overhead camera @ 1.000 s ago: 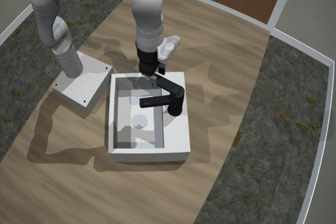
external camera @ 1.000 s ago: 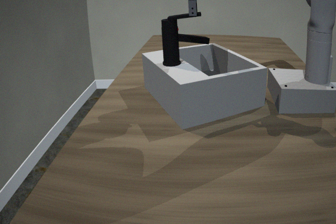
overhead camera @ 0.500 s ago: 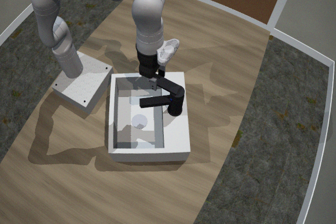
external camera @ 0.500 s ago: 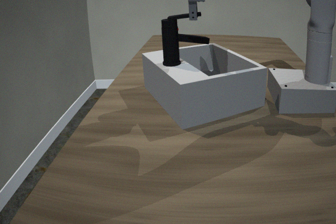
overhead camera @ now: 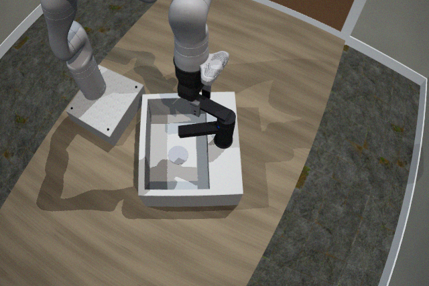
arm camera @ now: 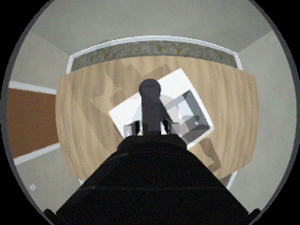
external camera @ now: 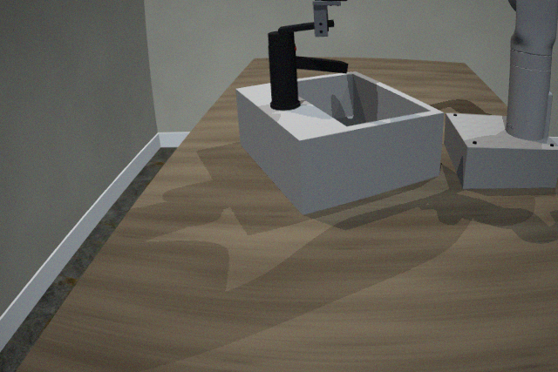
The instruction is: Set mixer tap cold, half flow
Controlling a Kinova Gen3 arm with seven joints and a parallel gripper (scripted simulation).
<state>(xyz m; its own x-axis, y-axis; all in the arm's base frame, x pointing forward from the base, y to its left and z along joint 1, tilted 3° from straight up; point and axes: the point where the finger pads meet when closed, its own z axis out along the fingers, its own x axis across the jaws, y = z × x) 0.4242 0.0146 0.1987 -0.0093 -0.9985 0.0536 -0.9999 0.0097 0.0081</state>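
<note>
Now: hand 3 cm short of the black lever. The rest, counted from my hand: black mixer tap (5 cm ahead, 1 cm to the right, 5 cm below); white sink (3 cm behind, 6 cm to the right, 24 cm below).
</note>
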